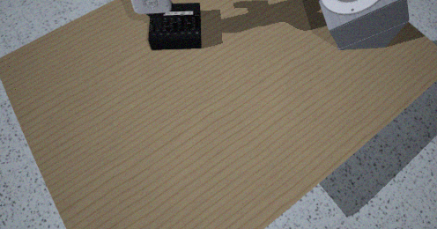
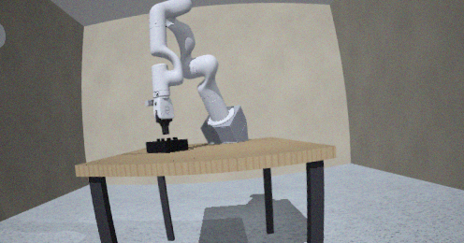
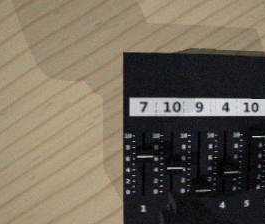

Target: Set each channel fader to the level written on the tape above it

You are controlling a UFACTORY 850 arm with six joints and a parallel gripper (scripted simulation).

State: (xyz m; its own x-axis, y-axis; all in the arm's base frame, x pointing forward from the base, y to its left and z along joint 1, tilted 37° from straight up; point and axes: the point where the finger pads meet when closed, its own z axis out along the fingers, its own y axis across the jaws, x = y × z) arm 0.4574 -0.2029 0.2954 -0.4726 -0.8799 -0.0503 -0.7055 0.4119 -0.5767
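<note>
My gripper is now 40 mm above the fader 2, 20 mm to the left of it and 20 mm past it. Also, from my hand: fader 1 (40 mm to the right, 40 mm below); fader 3 (40 mm below, 20 mm behind, 10 mm to the left); fader 4 (50 mm behind, 40 mm below, 10 mm to the left).
</note>
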